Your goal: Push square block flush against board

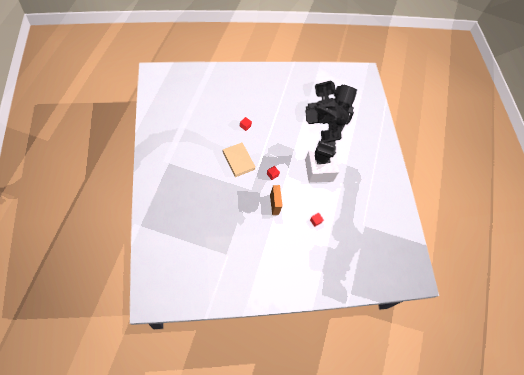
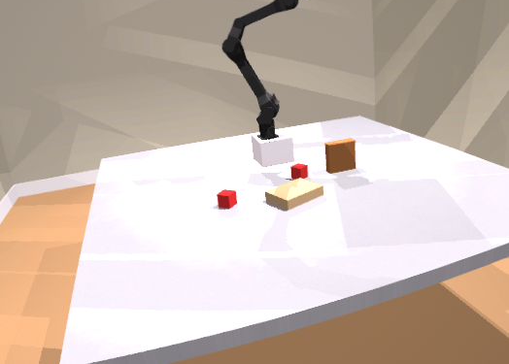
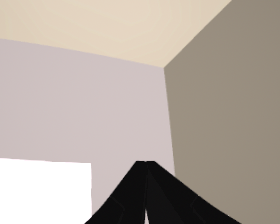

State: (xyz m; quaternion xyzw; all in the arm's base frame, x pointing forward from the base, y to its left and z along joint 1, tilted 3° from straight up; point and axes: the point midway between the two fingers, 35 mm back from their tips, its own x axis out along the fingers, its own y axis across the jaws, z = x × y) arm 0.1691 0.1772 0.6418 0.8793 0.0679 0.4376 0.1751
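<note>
My gripper tip is 2 cm short of the orange square block, 1 cm to the left of it and 71 cm above it. The rest, counted from my gripper tip: tan board 15 cm ahead, 25 cm to the right, 74 cm below.
</note>
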